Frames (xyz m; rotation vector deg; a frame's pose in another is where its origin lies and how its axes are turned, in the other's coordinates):
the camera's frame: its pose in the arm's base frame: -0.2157 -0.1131 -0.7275 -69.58 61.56 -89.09
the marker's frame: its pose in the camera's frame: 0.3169 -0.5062 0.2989 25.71 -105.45 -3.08
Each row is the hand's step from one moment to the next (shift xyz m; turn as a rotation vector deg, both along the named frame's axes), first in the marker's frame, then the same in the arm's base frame.
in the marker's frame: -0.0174 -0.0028 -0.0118 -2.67 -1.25 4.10
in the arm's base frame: -0.0144 -0.0152 -0.0034 -3.69 3.44 -0.28
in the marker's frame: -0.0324 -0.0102 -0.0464 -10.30 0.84 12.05
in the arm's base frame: -0.0240 -0.0522 0.0004 -11.19 9.58 -5.92
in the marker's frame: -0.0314 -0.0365 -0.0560 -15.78 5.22 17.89
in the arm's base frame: -0.0320 -0.0614 0.0256 -15.42 14.13 -12.61
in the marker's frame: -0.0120 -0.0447 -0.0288 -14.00 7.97 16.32
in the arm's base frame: -0.0234 -0.0307 0.0385 -12.40 12.97 -14.27
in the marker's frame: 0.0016 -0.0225 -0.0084 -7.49 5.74 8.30
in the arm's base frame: -0.0061 -0.0079 0.0219 -5.95 6.52 -8.95
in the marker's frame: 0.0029 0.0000 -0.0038 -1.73 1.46 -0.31
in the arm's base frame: 0.0033 -0.0031 0.0015 -0.89 -0.67 -2.00
